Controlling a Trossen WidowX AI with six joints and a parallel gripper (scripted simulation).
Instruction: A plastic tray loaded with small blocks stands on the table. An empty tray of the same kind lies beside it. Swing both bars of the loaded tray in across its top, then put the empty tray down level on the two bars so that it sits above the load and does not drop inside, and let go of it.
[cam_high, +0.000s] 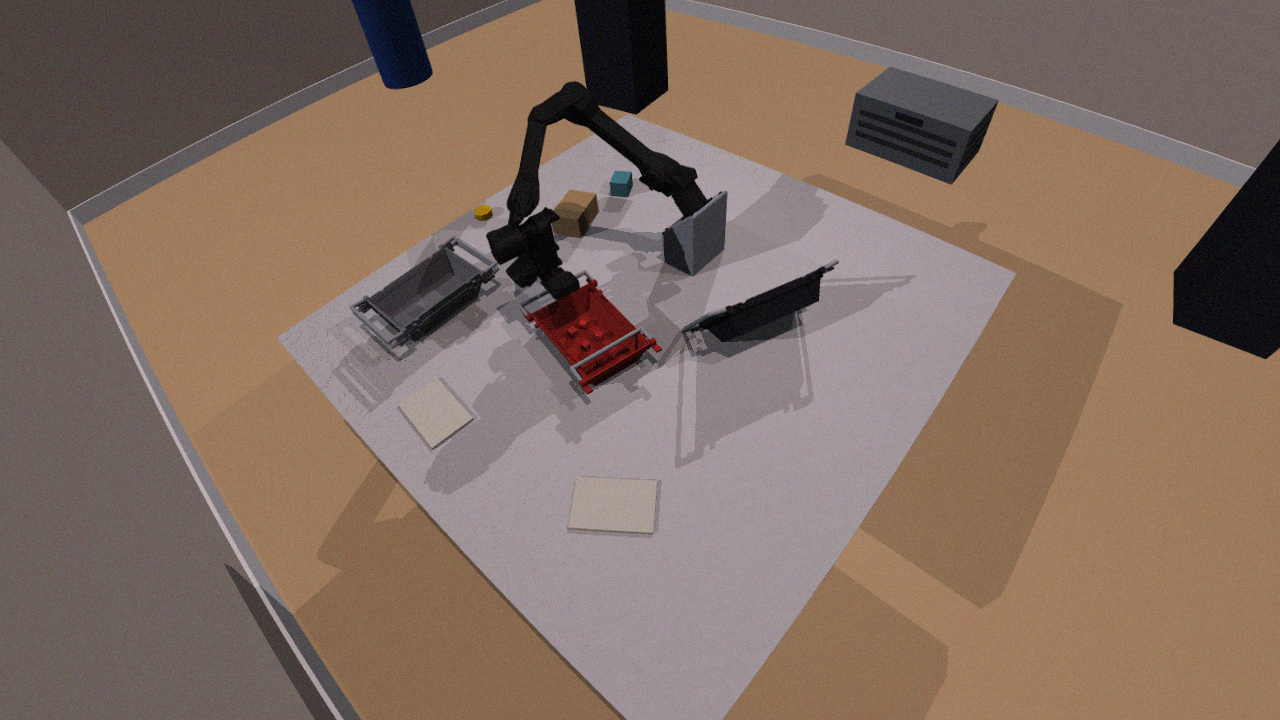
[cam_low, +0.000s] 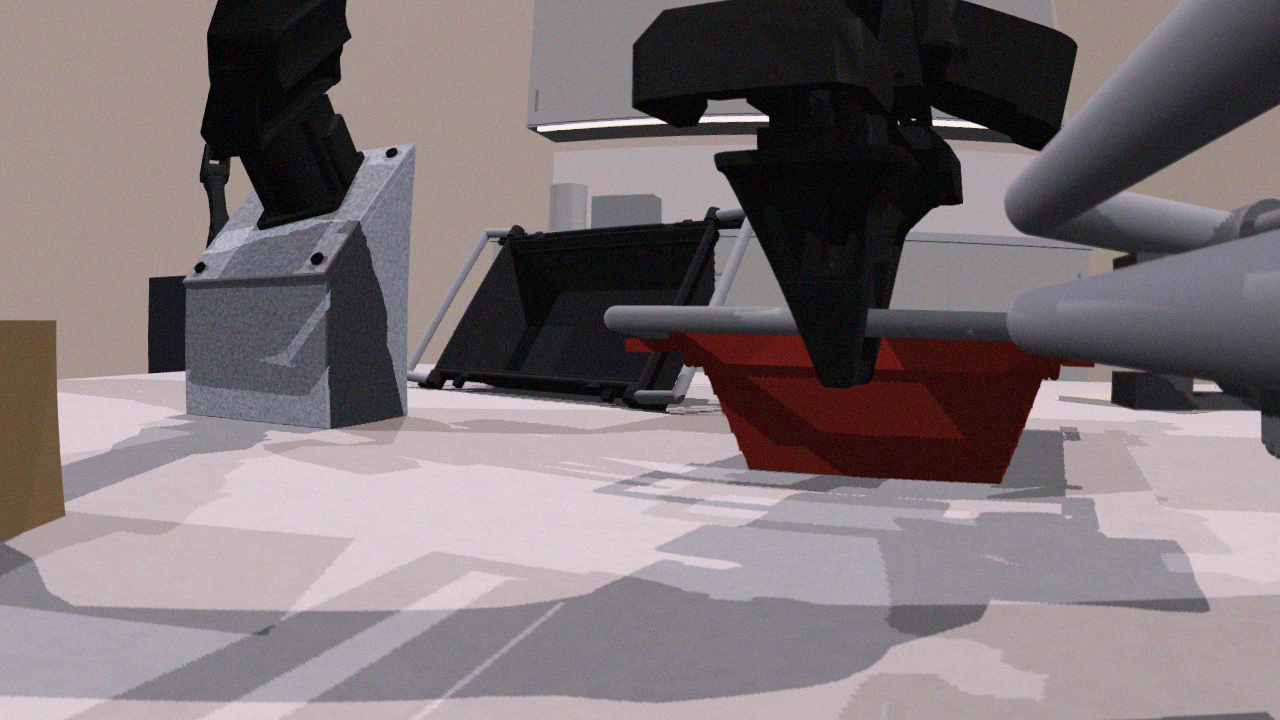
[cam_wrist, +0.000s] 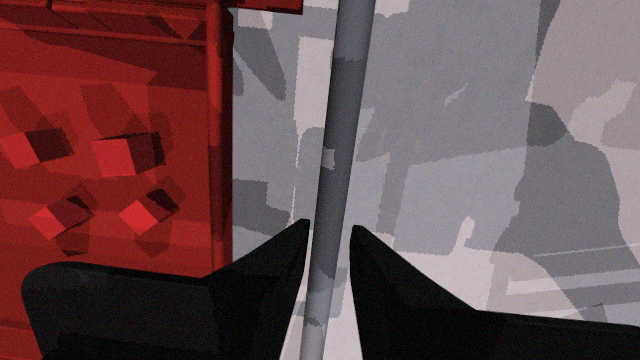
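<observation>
The black tray lies 190 mm behind my gripper tip, 420 mm to the left of it and 30 mm above it. Also, from my gripper tip: teal cube (460 mm behind, 130 mm to the right, 20 mm below); yellow disc (180 mm behind, 420 mm to the right, 30 mm below); brown box (280 mm behind, 160 mm to the right, 10 mm below).
</observation>
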